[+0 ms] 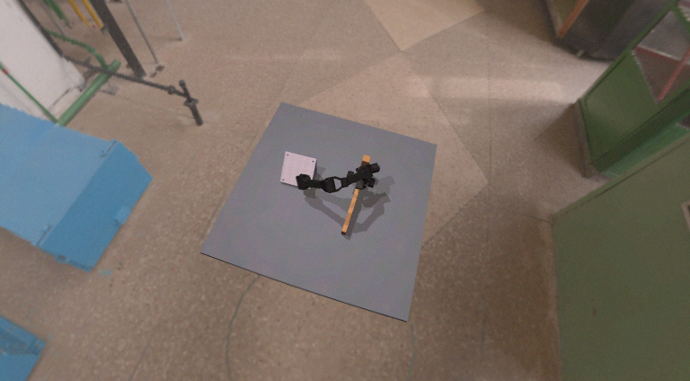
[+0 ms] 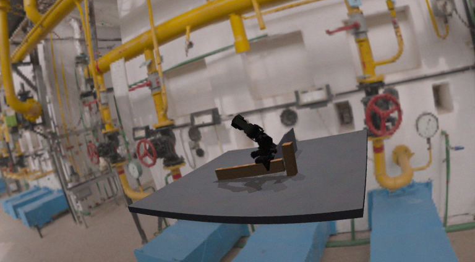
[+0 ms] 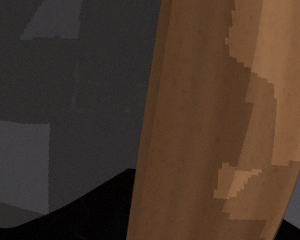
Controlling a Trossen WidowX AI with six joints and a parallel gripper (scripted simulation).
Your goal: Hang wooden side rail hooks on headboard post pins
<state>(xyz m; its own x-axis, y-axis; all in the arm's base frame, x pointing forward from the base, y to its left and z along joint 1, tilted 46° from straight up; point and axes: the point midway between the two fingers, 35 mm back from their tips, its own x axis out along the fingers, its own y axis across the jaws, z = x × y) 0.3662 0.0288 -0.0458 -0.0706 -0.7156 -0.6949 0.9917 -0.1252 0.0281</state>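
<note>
My gripper tip is now 13 cm to the right of the headboard post, 4 cm below it and 1 cm short of it.
</note>
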